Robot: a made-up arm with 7 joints. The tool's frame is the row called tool.
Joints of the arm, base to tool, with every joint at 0 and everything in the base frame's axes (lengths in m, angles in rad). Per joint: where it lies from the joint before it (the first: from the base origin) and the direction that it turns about. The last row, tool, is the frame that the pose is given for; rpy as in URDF.
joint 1: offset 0.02 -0.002 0.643 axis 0 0 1
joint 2: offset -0.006 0.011 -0.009 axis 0 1 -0.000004
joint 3: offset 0.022 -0.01 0.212 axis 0 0 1
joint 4: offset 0.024 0.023 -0.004 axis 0 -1 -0.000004
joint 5: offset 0.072 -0.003 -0.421 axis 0 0.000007 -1
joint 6: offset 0.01 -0.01 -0.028 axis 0 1 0.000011
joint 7: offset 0.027 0.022 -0.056 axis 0 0.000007 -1
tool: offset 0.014 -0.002 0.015 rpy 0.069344 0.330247 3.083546
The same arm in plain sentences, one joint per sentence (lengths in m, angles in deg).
The arm has seven revolute joints in a row. What follows holds with every joint at zero, and every direction is one of the base frame's. The first joint sits 0.02 m along +x and 0.002 m along -y and 0.643 m along +z from the base frame's origin and turns about +z. The second joint sits 0.006 m along -x and 0.011 m along +y and 0.009 m along -z from the first joint and turns about +y. The third joint sits 0.022 m along +x and 0.01 m along -y and 0.212 m along +z from the second joint and turns about +z. The fourth joint sits 0.024 m along +x and 0.023 m along +y and 0.004 m along -z from the third joint and turns about -y. The fifth joint sits 0.072 m along +x and 0.003 m along -y and 0.421 m along -z from the fourth joint and turns about -z. The sixth joint sits 0.01 m along +x and 0.01 m along -y and 0.028 m along -z from the fifth joint and turns about +y. The seventh joint sits 0.027 m along +x and 0.022 m along +y and 0.056 m along -z from the sixth joint and turns about -z. The tool frame, which is the frame that the pose is given for, sits 0.014 m along +x and 0.002 m along -y and 0.015 m along +z from the seventh joint; its axes are the base frame's turned by roll 3.97, pitch 18.92 and yaw 176.67 deg (as in URDF: about the fixed x, then y, then z).
